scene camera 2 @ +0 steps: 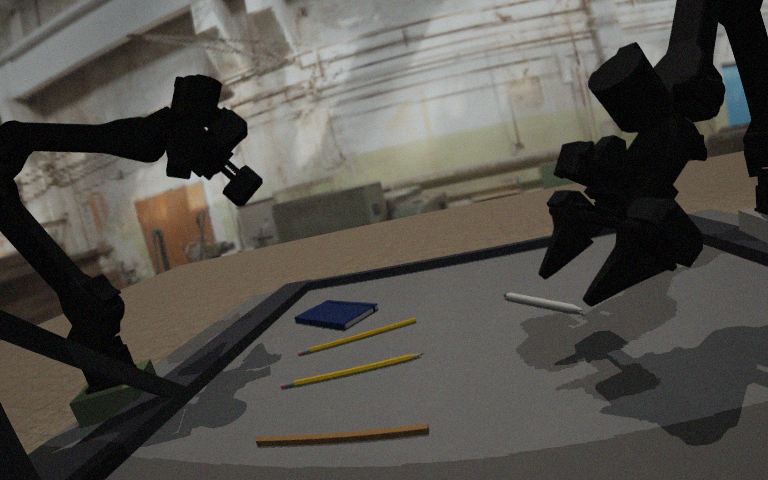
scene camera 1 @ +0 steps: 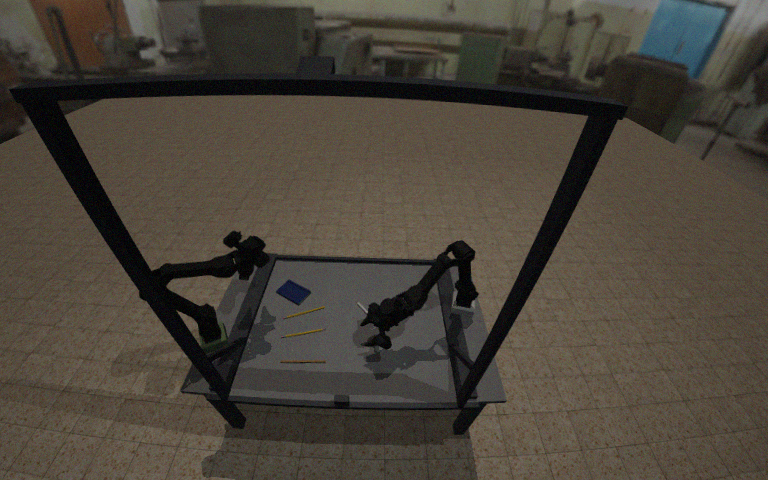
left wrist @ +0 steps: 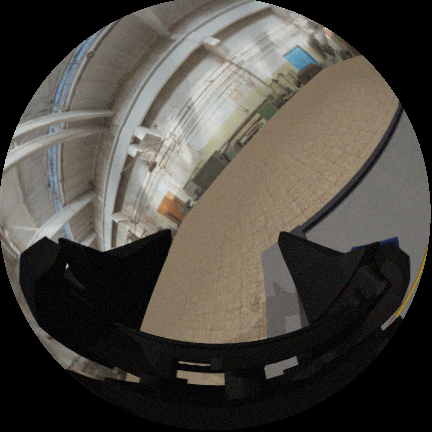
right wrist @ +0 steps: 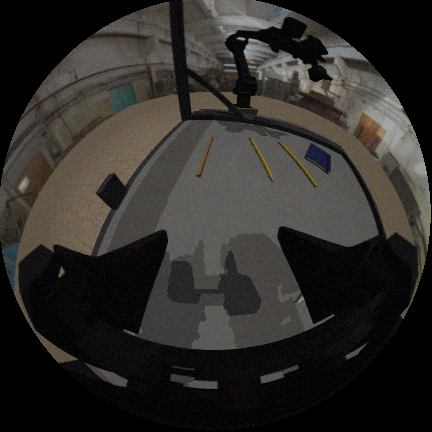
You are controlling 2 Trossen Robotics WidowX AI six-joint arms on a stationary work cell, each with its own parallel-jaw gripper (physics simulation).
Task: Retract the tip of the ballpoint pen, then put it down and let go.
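Places are measured from the left arm's base along level axes (x ahead, y left, z up), in metres.
Where they show: left gripper, between the fingertips: [scene camera 2: 227, 166] [left wrist: 226, 236] [right wrist: 328, 70]; right gripper, between the fingertips: [scene camera 2: 561, 288] [scene camera 1: 362, 335] [right wrist: 223, 234]; left arm's base, origin of its link: [scene camera 1: 212, 334] [right wrist: 242, 105]; right arm's base, origin of its link: [scene camera 1: 463, 301].
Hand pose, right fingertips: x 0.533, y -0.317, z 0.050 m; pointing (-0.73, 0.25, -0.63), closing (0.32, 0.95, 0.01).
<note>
Each offset is from my right fingertips to the top centre of the thing.
The white ballpoint pen {dx +0.099, dy +0.146, dz -0.076 m} [scene camera 1: 361, 307] [scene camera 2: 543, 303] lies on the grey table top, loose. In scene camera 2 its narrow pointed end is at the right; whether the writing tip is in or out is too small to tell. In the right wrist view a sliver of the pen [right wrist: 299, 299] shows beside the right-hand finger. My right gripper [scene camera 1: 363, 333] [scene camera 2: 565, 289] [right wrist: 223, 234] is open and empty, above the table close to the pen, with its fingers pointing down at a slant. My left gripper [scene camera 2: 210, 177] [left wrist: 226, 236] is open and empty, raised high near the far left corner of the table.
A blue notebook {dx -0.153, dy +0.413, dz -0.077 m} [scene camera 1: 293, 292] [scene camera 2: 335, 314] [right wrist: 318, 158] lies at the back left. Two yellow pencils {dx -0.150, dy +0.277, dz -0.083 m} [scene camera 2: 357, 336] {dx -0.188, dy +0.177, dz -0.081 m} [scene camera 2: 353, 371] and an orange-brown stick {dx -0.238, dy +0.055, dz -0.083 m} [scene camera 1: 303, 361] [scene camera 2: 342, 435] [right wrist: 205, 156] lie in front of it. A dark frame [scene camera 1: 317, 87] stands around the table.
</note>
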